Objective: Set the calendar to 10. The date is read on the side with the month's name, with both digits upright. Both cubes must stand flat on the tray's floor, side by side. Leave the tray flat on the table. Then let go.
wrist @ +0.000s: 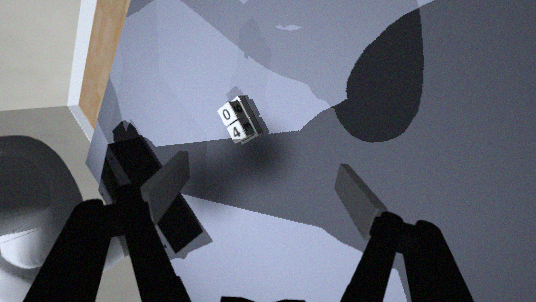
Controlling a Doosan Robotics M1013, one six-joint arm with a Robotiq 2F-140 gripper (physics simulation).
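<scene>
The calendar is small in the wrist view. Its two cubes stand side by side: one cube (227,114) shows 0 on a lit white face, the other cube (236,132) shows 4. Each has a second, shaded face with a dark digit that I cannot read surely. The tray (256,117) shows as a dark strip along their right side; its month name cannot be read. My gripper (264,170) is open and empty, its fingers wide apart, with the calendar beyond the fingertips and above their midpoint in the picture.
The blue-grey table top (270,225) carries several large shadows. Its wooden edge (102,55) with a white strip runs down the upper left. A black blocky object (134,155) lies behind the left finger. A rounded grey and white shape (30,250) is at the lower left.
</scene>
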